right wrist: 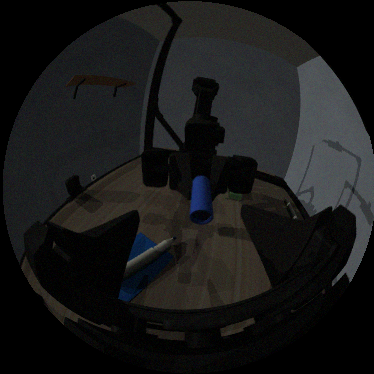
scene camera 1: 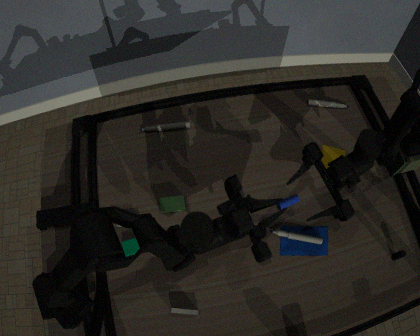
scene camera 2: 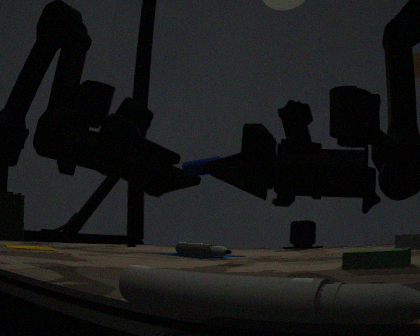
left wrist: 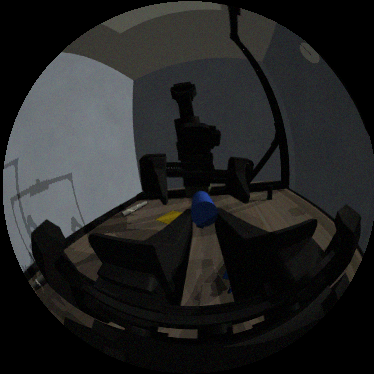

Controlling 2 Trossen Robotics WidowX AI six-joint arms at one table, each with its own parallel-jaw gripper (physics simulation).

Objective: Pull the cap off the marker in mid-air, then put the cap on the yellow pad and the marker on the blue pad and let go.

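Frame: origin at the left arm's base, x right, y back, z down, level; metres.
Seen in the pictures: left gripper, between the fingertips: (right wrist: pixel 200 196) (scene camera 1: pixel 284 203) (scene camera 2: pixel 207 169) (left wrist: pixel 202 212); right gripper, between the fingertips: (right wrist: pixel 190 213) (scene camera 1: pixel 297 202) (scene camera 2: pixel 190 171) (left wrist: pixel 209 200); left arm's base, origin of its link: (scene camera 1: pixel 63 300); right arm's base, origin of its link: (scene camera 1: pixel 409 146).
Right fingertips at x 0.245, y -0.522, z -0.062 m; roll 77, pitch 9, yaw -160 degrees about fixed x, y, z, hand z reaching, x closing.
Pixels of each thing's top centre, then the offset from my right fingertips to it.
- blue cap, centre of its top: (left wrist: pixel 199 192) (right wrist: pixel 203 186) (scene camera 2: pixel 202 157) (scene camera 1: pixel 289 199) dx -0.017, dy +0.014, dz -0.016 m
- uncapped white marker, centre of its top: (scene camera 2: pixel 203 244) (right wrist: pixel 142 256) (scene camera 1: pixel 297 235) dx +0.049, dy +0.022, dz +0.097 m
- blue pad, centre of its top: (scene camera 2: pixel 196 254) (right wrist: pixel 129 266) (scene camera 1: pixel 305 240) dx +0.074, dy +0.014, dz +0.115 m
- yellow pad, centre of its top: (scene camera 2: pixel 29 247) (scene camera 1: pixel 333 158) (left wrist: pixel 172 216) dx +0.010, dy -0.232, dz +0.115 m
- green block, centre of its top: (scene camera 2: pixel 378 250) (scene camera 1: pixel 172 203) (right wrist: pixel 235 189) dx -0.234, dy +0.152, dz +0.100 m
- teal block, centre of its top: (scene camera 1: pixel 134 245) dx -0.228, dy +0.293, dz +0.100 m
- whitish block, centre of its top: (scene camera 2: pixel 412 233) (scene camera 1: pixel 184 311) dx -0.033, dy +0.331, dz +0.093 m
- black object, centre of its top: (scene camera 2: pixel 131 224) (scene camera 1: pixel 403 253) dx +0.322, dy -0.107, dz +0.067 m
My left gripper (scene camera 1: pixel 281 205) (scene camera 2: pixel 208 166) is shut on the blue cap (scene camera 1: pixel 288 202) (scene camera 2: pixel 196 165) (left wrist: pixel 202 207) (right wrist: pixel 201 197) and holds it in mid-air, its hollow end facing my right gripper (scene camera 1: pixel 298 201) (scene camera 2: pixel 190 169) (right wrist: pixel 190 213). My right gripper is open, its fingers on either side of the cap's free end with gaps between. The uncapped white marker (scene camera 1: pixel 300 237) (scene camera 2: pixel 195 249) (right wrist: pixel 150 256) lies on the blue pad (scene camera 1: pixel 310 250) (right wrist: pixel 142 242), dark tip past the pad's edge. The yellow pad (scene camera 1: pixel 332 154) (scene camera 2: pixel 30 247) (left wrist: pixel 169 217) is bare, partly hidden by my right arm in scene camera 1.
Two other pens (scene camera 1: pixel 166 127) (scene camera 1: pixel 327 104) lie near the table's far edge. A green block (scene camera 1: pixel 172 204) (scene camera 2: pixel 376 258) (right wrist: pixel 235 195), a teal block (scene camera 1: pixel 130 247) and a whitish block (scene camera 1: pixel 184 311) lie on the left side. A black object (scene camera 1: pixel 398 255) stands at the right.
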